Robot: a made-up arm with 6 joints.
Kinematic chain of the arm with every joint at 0, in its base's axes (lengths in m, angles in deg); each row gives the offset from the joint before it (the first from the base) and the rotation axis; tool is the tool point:
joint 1: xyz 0 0 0.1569 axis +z
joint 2: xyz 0 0 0 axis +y
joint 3: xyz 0 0 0.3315 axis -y
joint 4: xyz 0 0 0 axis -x
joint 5: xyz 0.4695 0 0 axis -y
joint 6: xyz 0 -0.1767 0 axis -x
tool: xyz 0 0 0
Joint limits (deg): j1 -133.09..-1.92 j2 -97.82..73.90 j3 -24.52..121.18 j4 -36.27..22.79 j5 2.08..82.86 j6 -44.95..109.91
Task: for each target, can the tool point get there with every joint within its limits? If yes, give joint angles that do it. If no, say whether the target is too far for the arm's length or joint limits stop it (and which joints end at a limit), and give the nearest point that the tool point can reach.
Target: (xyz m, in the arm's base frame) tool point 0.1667 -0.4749 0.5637
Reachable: yes | joints -50.62 1.35 15.24 -12.55 10.12 62.12
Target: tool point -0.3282 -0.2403 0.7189
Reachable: yes | joints -119.46 -7.07 29.27 -18.51 44.35 68.12
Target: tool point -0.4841 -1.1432 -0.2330
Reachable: no: too far | nearest point -0.2949 -0.6963 0.0220 | short by 0.548 m
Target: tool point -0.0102 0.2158 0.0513
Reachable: no: joint limits stop it (at a limit: joint 1, joint 2, joint 3, joint 4) | nearest point -0.2040 -0.0095 -0.2003 | short by 0.389 m
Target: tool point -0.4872 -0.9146 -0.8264
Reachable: no: too far | nearest point -0.2797 -0.5251 -0.1564 | short by 0.802 m
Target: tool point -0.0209 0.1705 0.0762
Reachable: no: joint limits stop it (at a limit: joint 1, joint 2, joint 3, joint 4) | nearest point -0.2040 -0.0095 -0.2003 | short by 0.377 m
